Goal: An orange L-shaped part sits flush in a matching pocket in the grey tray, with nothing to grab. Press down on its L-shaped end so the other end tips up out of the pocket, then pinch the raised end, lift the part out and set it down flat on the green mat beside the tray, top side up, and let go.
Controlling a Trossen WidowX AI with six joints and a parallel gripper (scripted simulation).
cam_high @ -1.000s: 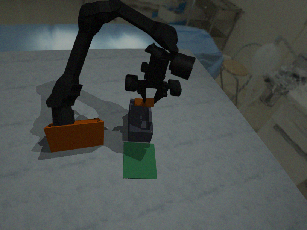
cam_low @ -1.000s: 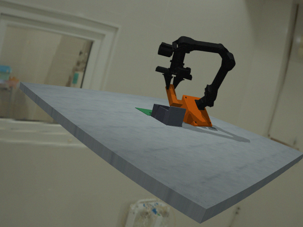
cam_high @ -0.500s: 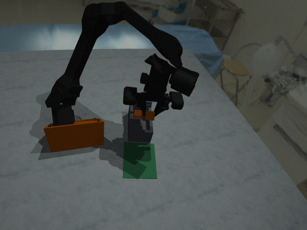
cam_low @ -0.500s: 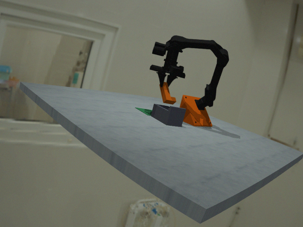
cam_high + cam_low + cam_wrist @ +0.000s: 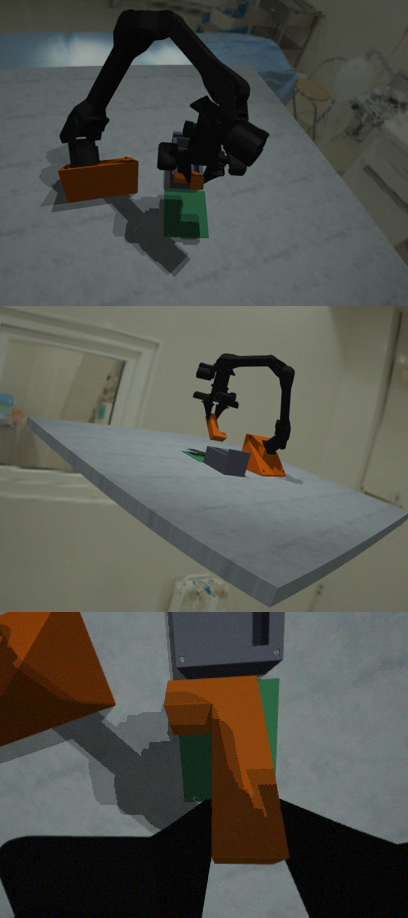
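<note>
Right now my gripper tip is 10 mm to the right of the green mat and 170 mm above it. The rest, counted from my gripper tip: orange l-shaped part (10 mm behind, 40 mm to the left, 30 mm below).
</note>
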